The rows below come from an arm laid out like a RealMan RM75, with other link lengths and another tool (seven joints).
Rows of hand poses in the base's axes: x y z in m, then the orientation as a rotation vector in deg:
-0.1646, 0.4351, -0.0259, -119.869, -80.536, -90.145
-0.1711, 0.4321, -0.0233, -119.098, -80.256, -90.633
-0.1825, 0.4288, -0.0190, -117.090, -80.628, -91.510
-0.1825, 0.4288, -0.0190, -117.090, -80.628, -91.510
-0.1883, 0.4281, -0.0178, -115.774, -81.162, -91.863
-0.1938, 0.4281, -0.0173, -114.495, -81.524, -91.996
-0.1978, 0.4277, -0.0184, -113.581, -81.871, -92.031
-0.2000, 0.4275, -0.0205, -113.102, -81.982, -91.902
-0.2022, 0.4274, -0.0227, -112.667, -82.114, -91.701
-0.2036, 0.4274, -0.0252, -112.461, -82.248, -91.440
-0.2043, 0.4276, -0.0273, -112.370, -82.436, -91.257
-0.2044, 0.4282, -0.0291, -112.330, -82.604, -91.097
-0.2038, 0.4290, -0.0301, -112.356, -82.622, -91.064
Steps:
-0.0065, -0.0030, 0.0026, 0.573, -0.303, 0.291
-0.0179, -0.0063, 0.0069, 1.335, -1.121, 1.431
-0.0179, -0.0063, 0.0069, 1.335, -1.121, 1.431
-0.0237, -0.0070, 0.0081, 1.639, -1.587, 2.315
-0.0292, -0.0070, 0.0086, 2.044, -1.857, 3.207
-0.0332, -0.0074, 0.0075, 2.272, -2.036, 3.884
-0.0354, -0.0076, 0.0054, 2.446, -2.006, 4.273
-0.0376, -0.0077, 0.0032, 2.584, -1.929, 4.662
-0.0390, -0.0077, 0.0007, 2.608, -1.794, 4.919
-0.0397, -0.0075, -0.0014, 2.532, -1.720, 5.084
-0.0398, -0.0069, -0.0032, 2.443, -1.654, 5.203
-0.0392, -0.0061, -0.0042, 2.419, -1.634, 5.201

